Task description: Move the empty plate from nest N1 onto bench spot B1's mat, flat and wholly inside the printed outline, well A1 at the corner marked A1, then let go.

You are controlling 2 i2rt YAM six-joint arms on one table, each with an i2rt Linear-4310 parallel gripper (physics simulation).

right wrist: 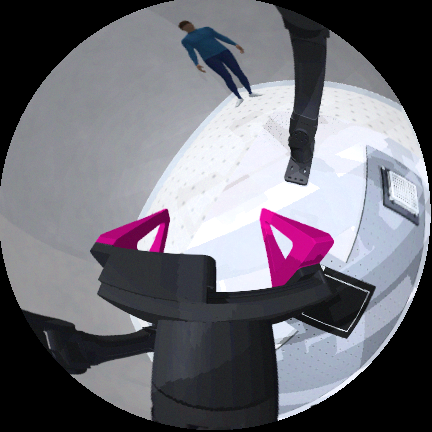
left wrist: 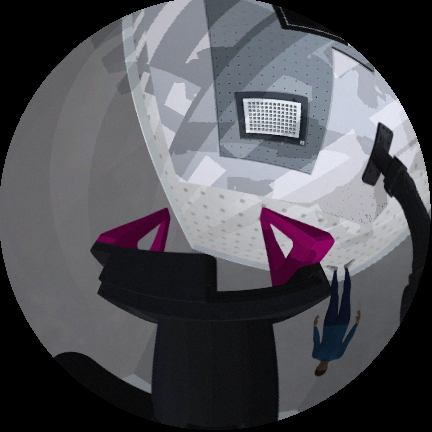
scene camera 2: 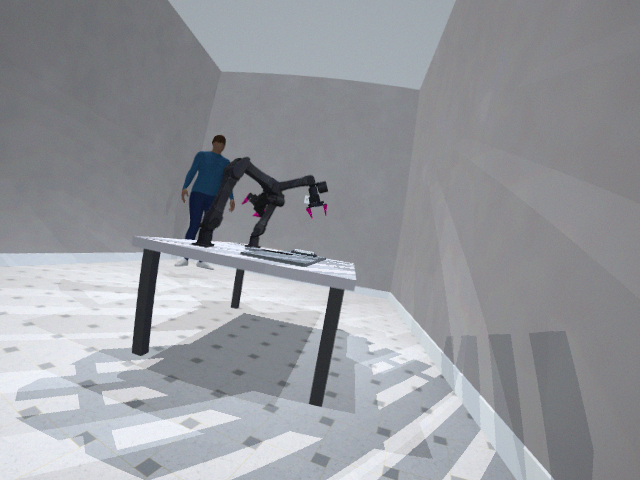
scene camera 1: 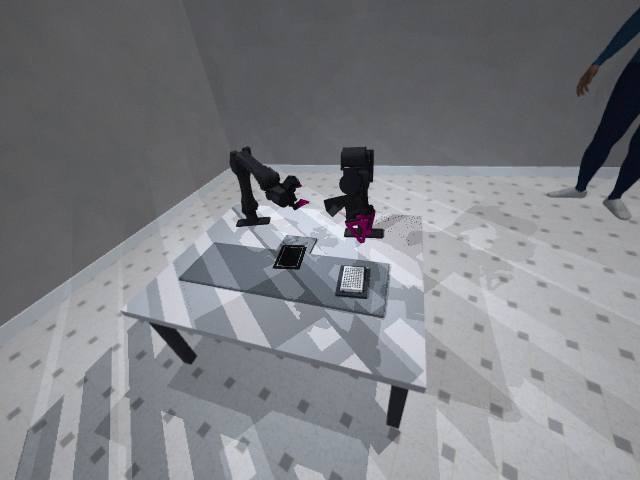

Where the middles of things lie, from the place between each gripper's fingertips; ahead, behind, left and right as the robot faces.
Labels:
My right gripper is now 23 cm short of the black outlined mat [right wrist: 338, 314], 2 cm to the left of it and 21 cm above it. From my right hand the other things lie so: white well plate [left wrist: 262, 115]: 32 cm ahead, 30 cm to the left, 19 cm below.
I see the white well plate 50 mm behind my left hand, 60 mm to the right of it and 250 mm below it. From my left hand the other things lie so: black outlined mat (140 mm behind, 380 mm to the right, 270 mm below).

